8 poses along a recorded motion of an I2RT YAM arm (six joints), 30 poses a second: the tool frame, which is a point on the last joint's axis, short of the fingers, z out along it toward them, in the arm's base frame.
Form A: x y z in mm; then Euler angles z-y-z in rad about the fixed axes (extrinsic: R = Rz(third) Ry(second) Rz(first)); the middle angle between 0 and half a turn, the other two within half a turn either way.
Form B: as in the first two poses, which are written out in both.
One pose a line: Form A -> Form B
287 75 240 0.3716 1.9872 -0.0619 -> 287 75 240 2.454 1.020 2.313
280 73 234 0.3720 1.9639 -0.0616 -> 280 73 234 2.422 1.036 2.285
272 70 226 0.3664 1.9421 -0.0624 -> 272 70 226 2.398 1.055 2.266
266 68 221 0.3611 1.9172 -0.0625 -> 266 68 221 2.367 1.076 2.241
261 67 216 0.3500 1.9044 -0.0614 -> 261 67 216 2.362 1.092 2.241
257 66 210 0.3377 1.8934 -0.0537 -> 257 66 210 2.361 1.108 2.251
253 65 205 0.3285 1.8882 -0.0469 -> 253 65 205 2.365 1.118 2.265
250 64 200 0.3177 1.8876 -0.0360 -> 250 64 200 2.380 1.126 2.293
